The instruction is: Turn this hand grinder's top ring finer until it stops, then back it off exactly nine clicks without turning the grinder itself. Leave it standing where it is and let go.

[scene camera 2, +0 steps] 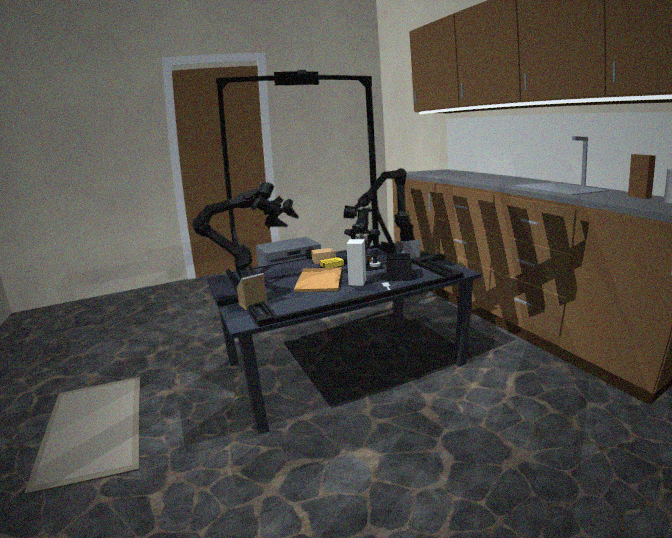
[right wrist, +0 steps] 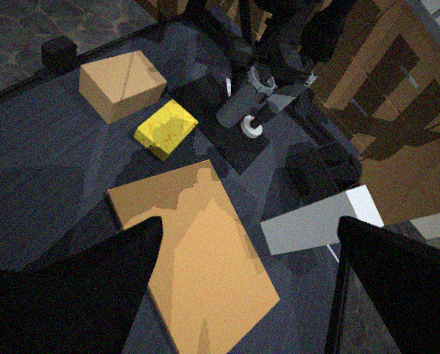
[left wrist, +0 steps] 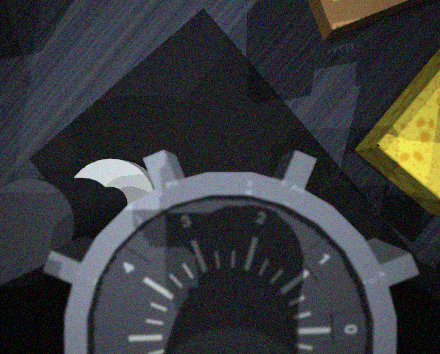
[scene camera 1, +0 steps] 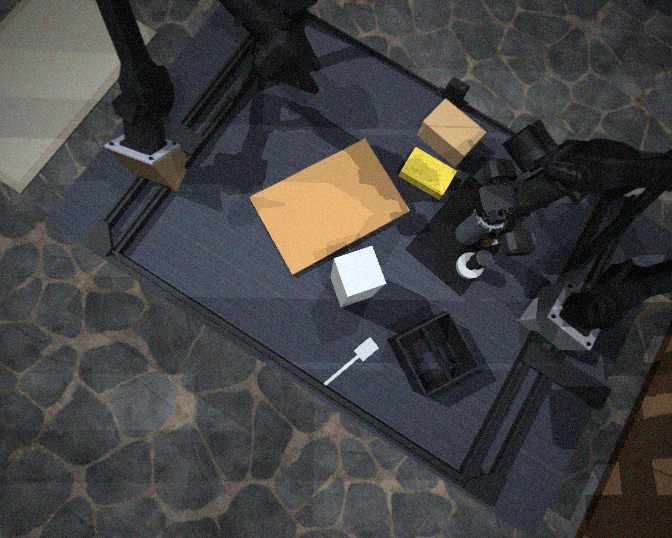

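The hand grinder is a grey cylinder standing on a black mat at the right of the table. Its top ring is light grey with tabs, and it fills the left wrist view around a dial numbered 0 to 4. My left gripper sits right over the ring, open and not clamped on it. My right gripper is open and empty, held high over the orange board.
A white round piece lies beside the grinder. An orange board, a white box, a yellow sponge, a cardboard box, a black bin and a white scoop are on the table.
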